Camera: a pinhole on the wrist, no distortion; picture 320 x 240 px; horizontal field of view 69.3 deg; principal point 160.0 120.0 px. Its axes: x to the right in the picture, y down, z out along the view. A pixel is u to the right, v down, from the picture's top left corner.
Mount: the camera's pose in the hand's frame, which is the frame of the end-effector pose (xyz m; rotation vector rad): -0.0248 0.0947 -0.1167 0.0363 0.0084 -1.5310
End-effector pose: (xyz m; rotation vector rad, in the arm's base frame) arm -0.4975 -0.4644 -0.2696 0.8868 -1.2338 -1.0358
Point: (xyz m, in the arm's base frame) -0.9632 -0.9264 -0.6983
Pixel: outside the picture
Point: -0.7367 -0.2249 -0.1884
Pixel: 134.6 8.8
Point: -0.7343 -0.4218 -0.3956
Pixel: 308.9 76.8
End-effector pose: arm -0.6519 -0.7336 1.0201 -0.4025 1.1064 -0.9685
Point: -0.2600 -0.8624 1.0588
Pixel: 163.4 194.4
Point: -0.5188 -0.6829 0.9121
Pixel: 65.4 206.0
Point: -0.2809 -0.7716 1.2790
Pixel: 205.7 102.3
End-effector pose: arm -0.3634 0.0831 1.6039 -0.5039 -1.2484 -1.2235
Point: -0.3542 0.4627 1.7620
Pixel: 109.6 129.7
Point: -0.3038 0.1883 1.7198
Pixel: 124.7 207.8
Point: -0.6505 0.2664 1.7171
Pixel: 289.2 168.4
